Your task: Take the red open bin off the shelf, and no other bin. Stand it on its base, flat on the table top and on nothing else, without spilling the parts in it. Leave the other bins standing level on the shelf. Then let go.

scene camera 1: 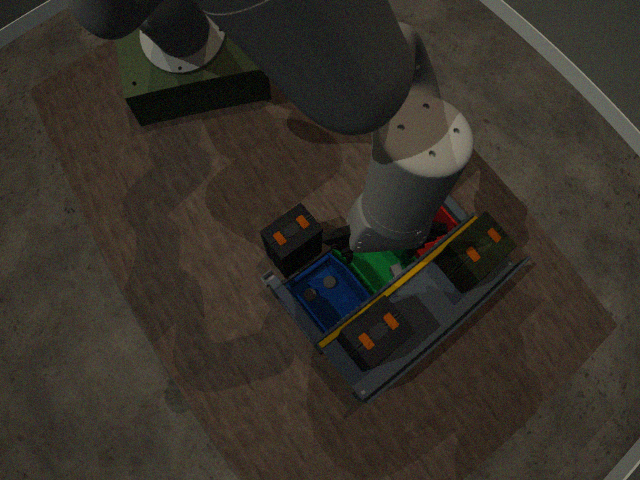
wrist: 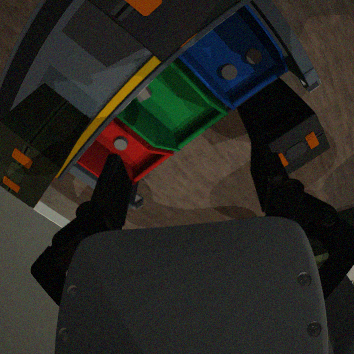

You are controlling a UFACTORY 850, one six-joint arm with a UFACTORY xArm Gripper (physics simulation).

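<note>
The red open bin (scene camera 1: 448,219) (wrist: 102,144) stands at one end of the shelf's row (scene camera 1: 408,277) (wrist: 114,106); a round grey part lies in it. In scene camera 1 the arm partly hides it. The green bin (scene camera 1: 373,266) (wrist: 176,104) is beside it and the blue bin (scene camera 1: 336,295) (wrist: 235,47) is at the other end, with two round parts. My gripper (wrist: 186,160) is open and empty, fingers wide apart. In the wrist view its left finger overlaps the red bin's image and its right finger lies in front of a black box. Contact and height cannot be told.
A black box with orange patches (scene camera 1: 293,235) (wrist: 302,144) stands on the table top (scene camera 1: 232,289) (wrist: 200,175) near the blue bin. Two similar boxes (scene camera 1: 379,333) (scene camera 1: 478,250) are on the shelf behind the yellow rail. The robot's green base (scene camera 1: 199,85) is at the upper left.
</note>
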